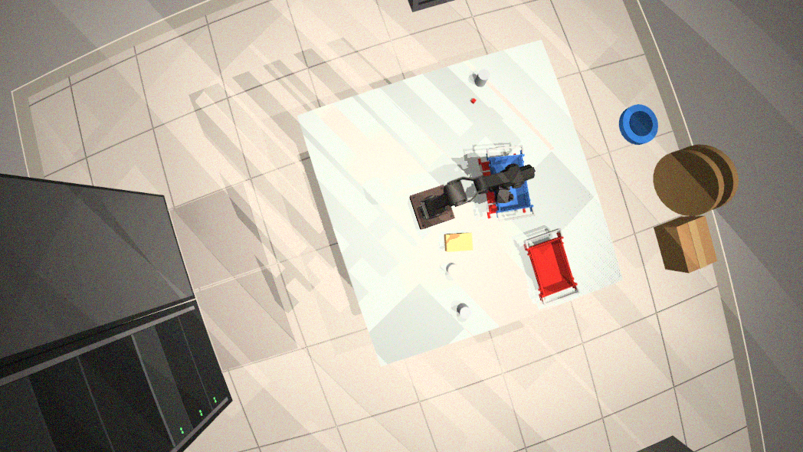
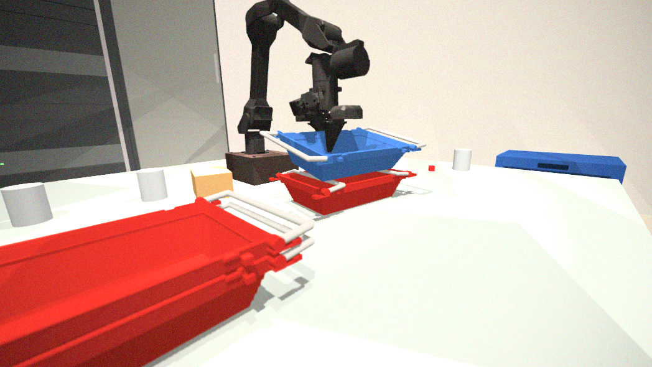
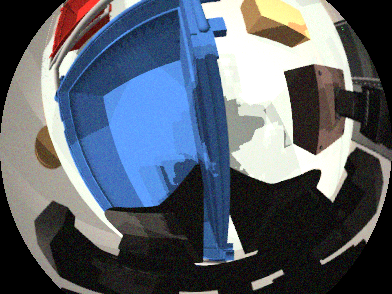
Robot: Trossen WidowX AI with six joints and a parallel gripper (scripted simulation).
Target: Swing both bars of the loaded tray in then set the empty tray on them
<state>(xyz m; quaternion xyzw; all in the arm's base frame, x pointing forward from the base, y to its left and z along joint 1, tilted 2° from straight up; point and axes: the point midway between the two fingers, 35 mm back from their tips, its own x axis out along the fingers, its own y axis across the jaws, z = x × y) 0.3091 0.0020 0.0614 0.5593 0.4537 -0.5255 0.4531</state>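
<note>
My gripper tip is 70 mm short of the blue tray, 10 mm to the left of it and 20 mm below it. The rest, counted from my gripper tip: tan block: 220 mm behind, 190 mm to the right, 70 mm below; then red cube: 90 mm ahead, 430 mm to the left, 90 mm below.
</note>
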